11 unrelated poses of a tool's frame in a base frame.
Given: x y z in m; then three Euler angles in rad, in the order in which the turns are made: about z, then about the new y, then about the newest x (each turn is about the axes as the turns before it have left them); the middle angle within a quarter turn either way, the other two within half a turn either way.
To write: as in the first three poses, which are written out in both.
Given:
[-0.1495 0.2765 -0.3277 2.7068 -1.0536 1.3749]
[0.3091 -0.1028 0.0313 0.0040 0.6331 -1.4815]
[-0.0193 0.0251 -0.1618 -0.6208 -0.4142 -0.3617]
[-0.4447 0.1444 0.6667 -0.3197 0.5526 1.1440]
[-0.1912 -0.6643 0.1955 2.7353 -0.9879 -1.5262]
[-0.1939 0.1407 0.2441 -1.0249 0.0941 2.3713]
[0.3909 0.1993 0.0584 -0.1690 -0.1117 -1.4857]
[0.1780 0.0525 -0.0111 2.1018 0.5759 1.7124]
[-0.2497 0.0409 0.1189 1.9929 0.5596 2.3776]
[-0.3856 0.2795 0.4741 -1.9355 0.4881 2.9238]
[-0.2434 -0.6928 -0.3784 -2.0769 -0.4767 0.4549]
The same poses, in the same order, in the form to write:
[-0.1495 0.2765 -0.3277 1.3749 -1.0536 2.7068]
[0.3091 -0.1028 0.0313 -1.4815 0.6331 0.0040]
[-0.0193 0.0251 -0.1618 -0.3617 -0.4142 -0.6208]
[-0.4447 0.1444 0.6667 1.1440 0.5526 -0.3197]
[-0.1912 -0.6643 0.1955 -1.5262 -0.9879 2.7353]
[-0.1939 0.1407 0.2441 2.3713 0.0941 -1.0249]
[0.3909 0.1993 0.0584 -1.4857 -0.1117 -0.1690]
[0.1780 0.0525 -0.0111 1.7124 0.5759 2.1018]
[-0.2497 0.0409 0.1189 2.3776 0.5596 1.9929]
[-0.3856 0.2795 0.4741 2.9238 0.4881 -1.9355]
[-0.2434 -0.6928 -0.3784 0.4549 -0.4767 -2.0769]

